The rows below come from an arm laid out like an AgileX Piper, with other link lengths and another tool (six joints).
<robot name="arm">
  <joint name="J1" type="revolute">
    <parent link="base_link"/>
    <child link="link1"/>
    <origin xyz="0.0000 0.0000 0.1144" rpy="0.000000 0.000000 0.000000"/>
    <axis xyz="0 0 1"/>
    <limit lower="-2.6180" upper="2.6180"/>
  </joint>
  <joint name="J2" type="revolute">
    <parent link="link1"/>
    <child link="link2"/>
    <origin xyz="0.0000 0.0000 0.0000" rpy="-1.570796 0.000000 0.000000"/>
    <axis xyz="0 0 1"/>
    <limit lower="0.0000" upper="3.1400"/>
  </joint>
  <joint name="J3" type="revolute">
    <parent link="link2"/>
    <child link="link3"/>
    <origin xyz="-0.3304 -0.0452 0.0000" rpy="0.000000 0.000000 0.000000"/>
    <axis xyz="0 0 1"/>
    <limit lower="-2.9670" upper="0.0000"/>
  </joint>
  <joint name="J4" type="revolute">
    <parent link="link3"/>
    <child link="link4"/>
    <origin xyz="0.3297 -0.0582 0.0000" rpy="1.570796 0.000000 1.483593"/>
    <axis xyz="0 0 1"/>
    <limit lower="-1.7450" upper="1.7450"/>
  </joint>
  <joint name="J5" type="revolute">
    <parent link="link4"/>
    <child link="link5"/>
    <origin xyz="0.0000 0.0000 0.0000" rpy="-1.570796 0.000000 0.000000"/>
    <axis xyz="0 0 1"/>
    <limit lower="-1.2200" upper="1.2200"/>
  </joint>
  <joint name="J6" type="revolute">
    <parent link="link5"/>
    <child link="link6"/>
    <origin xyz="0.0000 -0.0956 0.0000" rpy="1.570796 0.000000 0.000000"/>
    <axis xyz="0 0 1"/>
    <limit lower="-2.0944" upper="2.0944"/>
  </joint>
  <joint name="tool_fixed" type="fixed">
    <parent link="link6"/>
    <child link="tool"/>
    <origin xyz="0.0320 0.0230 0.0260" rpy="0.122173 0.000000 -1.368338"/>
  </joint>
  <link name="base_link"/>
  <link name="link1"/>
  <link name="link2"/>
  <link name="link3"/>
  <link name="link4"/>
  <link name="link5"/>
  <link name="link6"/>
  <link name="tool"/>
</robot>
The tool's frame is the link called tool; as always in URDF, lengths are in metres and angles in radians.
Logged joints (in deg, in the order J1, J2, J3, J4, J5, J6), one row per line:
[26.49, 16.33, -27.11, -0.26, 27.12, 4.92]
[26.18, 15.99, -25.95, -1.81, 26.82, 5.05]
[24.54, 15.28, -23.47, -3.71, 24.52, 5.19]
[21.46, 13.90, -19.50, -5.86, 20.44, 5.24]
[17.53, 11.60, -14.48, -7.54, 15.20, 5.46]
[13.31, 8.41, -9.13, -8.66, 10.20, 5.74]
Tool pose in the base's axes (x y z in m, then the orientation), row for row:
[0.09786, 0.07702, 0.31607, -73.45, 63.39, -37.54]
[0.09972, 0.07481, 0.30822, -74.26, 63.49, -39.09]
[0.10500, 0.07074, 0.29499, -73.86, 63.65, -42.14]
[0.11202, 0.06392, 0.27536, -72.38, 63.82, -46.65]
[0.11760, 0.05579, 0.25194, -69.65, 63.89, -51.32]
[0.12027, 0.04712, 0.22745, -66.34, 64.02, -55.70]
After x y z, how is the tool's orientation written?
As a rotation vector, in degrees.
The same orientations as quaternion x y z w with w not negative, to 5 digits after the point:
[-0.55648, 0.48027, -0.28442, 0.61545]
[-0.56072, 0.47940, -0.29516, 0.60716]
[-0.55614, 0.47926, -0.31730, 0.60029]
[-0.54348, 0.47921, -0.35028, 0.59354]
[-0.52243, 0.47922, -0.38494, 0.59096]
[-0.49736, 0.47997, -0.41759, 0.58981]

